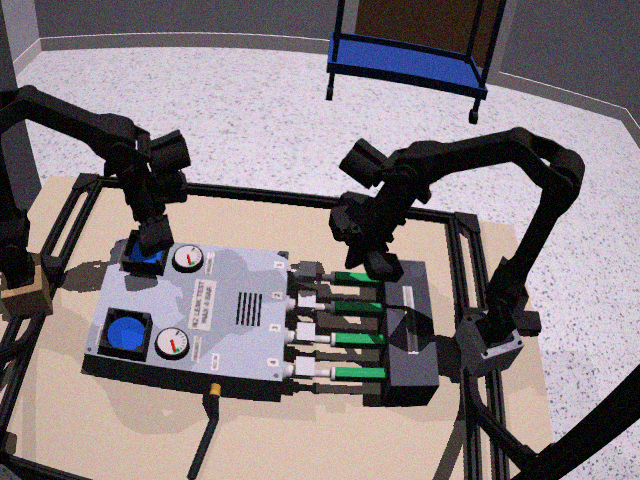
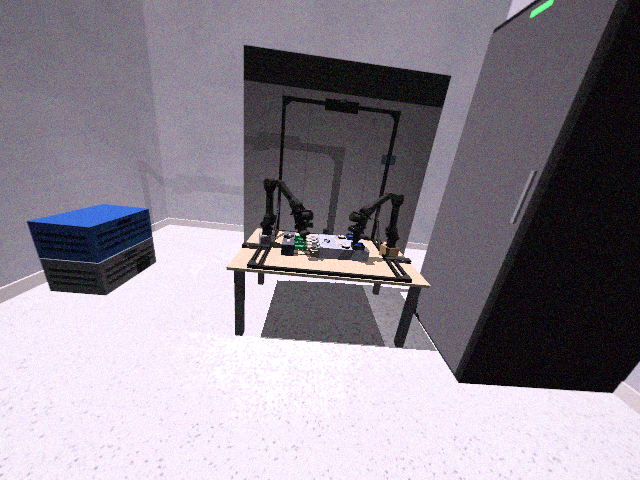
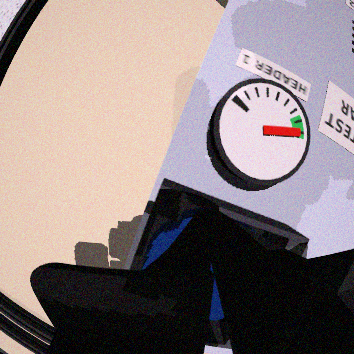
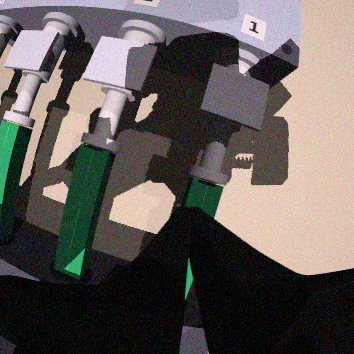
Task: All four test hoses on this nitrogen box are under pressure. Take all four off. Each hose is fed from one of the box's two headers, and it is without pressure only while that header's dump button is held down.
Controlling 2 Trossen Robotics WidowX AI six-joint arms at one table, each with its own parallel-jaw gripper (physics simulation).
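Places are measured from the left arm's base along level axes (x ahead, y left, z up), in millimetres.
Pixels of known places: left gripper, fingertip midpoint: [image 2: 353, 244] [image 3: 206, 218]; right gripper, fingertip midpoint: [image 1: 347, 267] [image 2: 304, 240] [image 4: 186, 216]; left arm's base, origin of the base link: [image 1: 20, 274] [image 2: 390, 246]; right arm's base, origin of the base link: [image 1: 494, 331] [image 2: 266, 233].
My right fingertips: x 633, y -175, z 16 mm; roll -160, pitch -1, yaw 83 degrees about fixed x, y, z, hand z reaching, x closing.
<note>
Ahead of a thing's pixels: the offset from my right fingertips to its middle. "*": to the spot under its first point. Level surfaces: height alone.
The grey nitrogen box @(* dz -20, dx -215, dy +49 mm) [image 1: 223, 281] [image 2: 337, 245] lies on the table. Four hoses with green sleeves are plugged into its right side: hose 1 @(* dz -36, dx +15, dy +3 mm) [image 1: 351, 277] [image 4: 204, 196], hose 2 @(* dz -35, dx -2, dy -65 mm) [image 1: 358, 307] [image 4: 84, 207], hose 3 @(* dz -35, dx -30, dy -129 mm) [image 1: 358, 339] and hose 4 @(* dz -35, dx -58, dy -191 mm) [image 1: 358, 372]. My left gripper [image 1: 151, 243] [image 3: 206, 218] [image 2: 356, 236] is shut and rests on the blue header 1 dump button @(dz -15, dx -344, dy +147 mm) [image 1: 137, 255] [image 3: 165, 239]. The header 1 gauge @(* dz -4, dx -267, dy +106 mm) [image 1: 188, 258] [image 3: 261, 131] has its needle on the green mark. My right gripper [image 1: 382, 267] [image 4: 186, 216] [image 2: 303, 228] is shut and empty, over hose 1's sleeve.
A second blue dump button @(dz -15, dx -418, dy -29 mm) [image 1: 126, 333] and gauge @(* dz -4, dx -341, dy -67 mm) [image 1: 171, 343] sit at the box's near left. A dark block @(* dz -20, dx +27, dy -212 mm) [image 1: 410, 362] holds the hose ends. Black frame rails [image 1: 270, 195] edge the table @(dz -100 mm) [image 2: 328, 269]. A blue cart [image 1: 404, 62] stands behind.
</note>
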